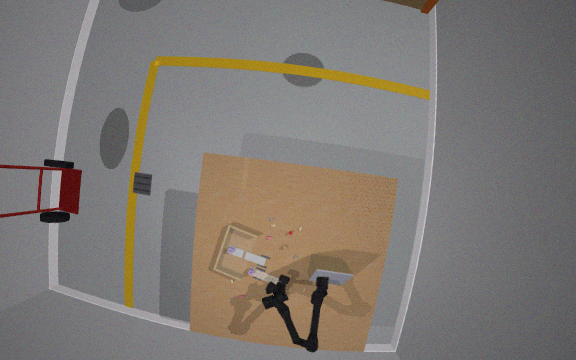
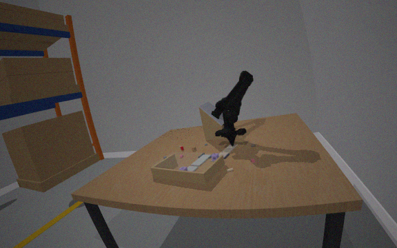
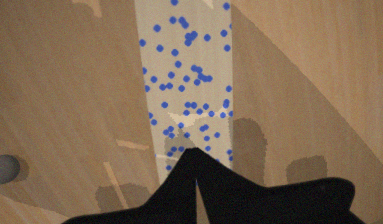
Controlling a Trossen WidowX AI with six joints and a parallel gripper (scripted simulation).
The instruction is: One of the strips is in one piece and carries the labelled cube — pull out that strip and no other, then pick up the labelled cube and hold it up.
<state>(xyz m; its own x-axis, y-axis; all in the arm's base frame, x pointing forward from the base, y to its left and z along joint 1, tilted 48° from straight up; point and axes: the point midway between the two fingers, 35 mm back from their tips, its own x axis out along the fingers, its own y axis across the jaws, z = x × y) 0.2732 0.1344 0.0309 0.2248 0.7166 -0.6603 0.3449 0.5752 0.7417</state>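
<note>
Now: the pale grey strip 170 mm to the right of my gripper tip and 160 mm ahead of it. Round my gripper tip: red block (350 mm to the right, 60 mm behind, 10 mm above).
</note>
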